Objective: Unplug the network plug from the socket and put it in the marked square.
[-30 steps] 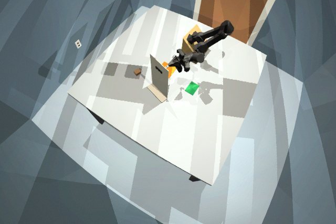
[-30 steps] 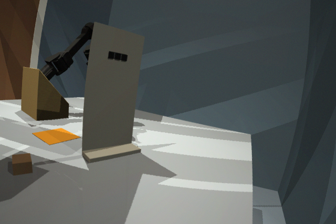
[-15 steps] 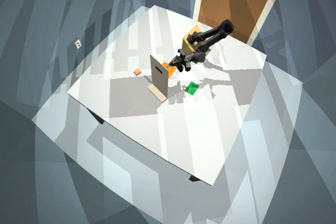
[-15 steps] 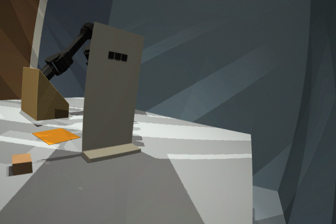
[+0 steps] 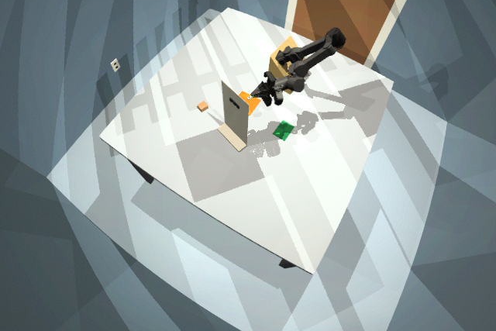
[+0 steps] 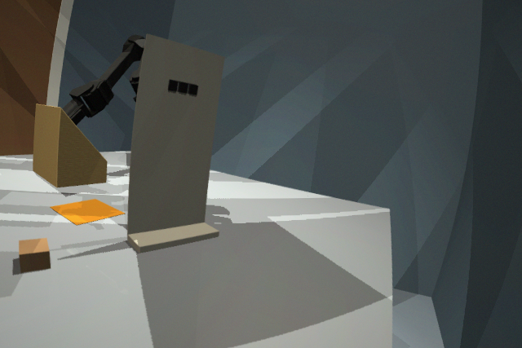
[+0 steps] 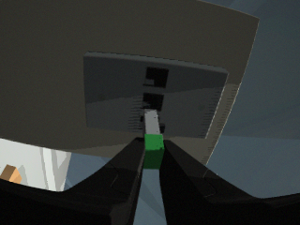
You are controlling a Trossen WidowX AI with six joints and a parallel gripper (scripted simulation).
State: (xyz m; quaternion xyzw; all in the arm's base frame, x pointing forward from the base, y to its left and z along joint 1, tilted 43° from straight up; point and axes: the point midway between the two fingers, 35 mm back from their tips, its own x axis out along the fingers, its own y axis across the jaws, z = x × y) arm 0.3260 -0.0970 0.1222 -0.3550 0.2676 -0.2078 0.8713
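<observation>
The orange square lies 140 mm behind my gripper tip, 80 mm to the right of it and 270 mm below it. From my gripper tip the other things lie so: grey panel (70 mm ahead, 50 mm to the right, 110 mm below); network plug (10 mm ahead).
</observation>
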